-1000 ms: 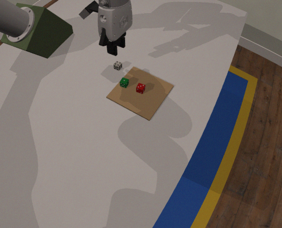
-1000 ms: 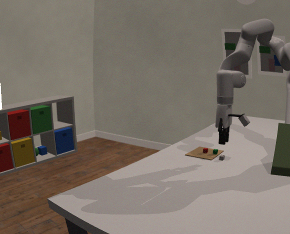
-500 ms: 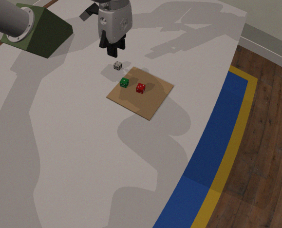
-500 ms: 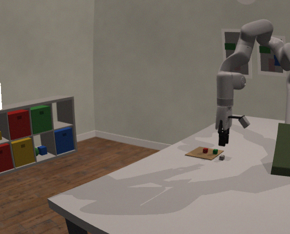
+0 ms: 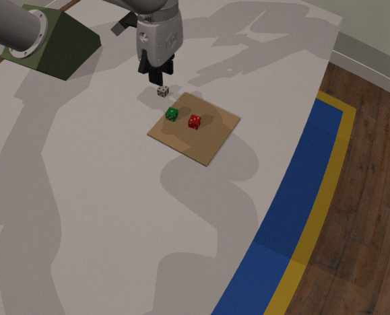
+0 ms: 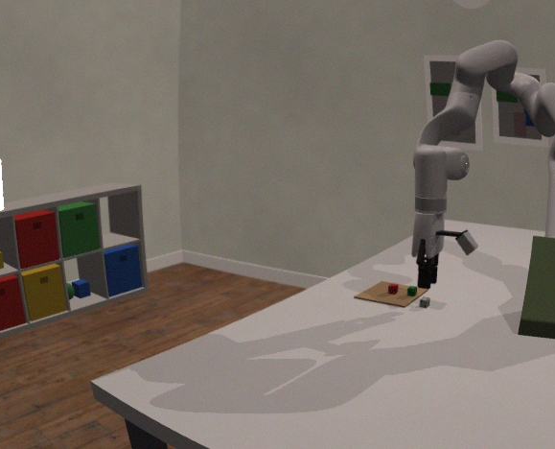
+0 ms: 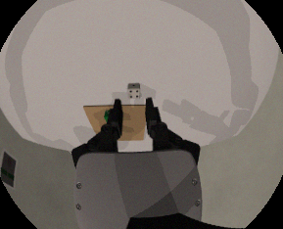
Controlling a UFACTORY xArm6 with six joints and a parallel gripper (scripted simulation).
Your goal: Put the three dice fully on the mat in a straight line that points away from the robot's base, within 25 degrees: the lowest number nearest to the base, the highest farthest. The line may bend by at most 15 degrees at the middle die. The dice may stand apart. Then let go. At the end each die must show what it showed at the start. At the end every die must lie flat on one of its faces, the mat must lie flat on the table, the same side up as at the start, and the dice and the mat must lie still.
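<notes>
Now: the white die 6 cm below my hand. Also, from my hand: red die (10 cm ahead, 6 cm to the right, 6 cm below); then tan mat (10 cm ahead, 6 cm to the right, 7 cm below); then green die (5 cm ahead, 6 cm to the right, 6 cm below).
</notes>
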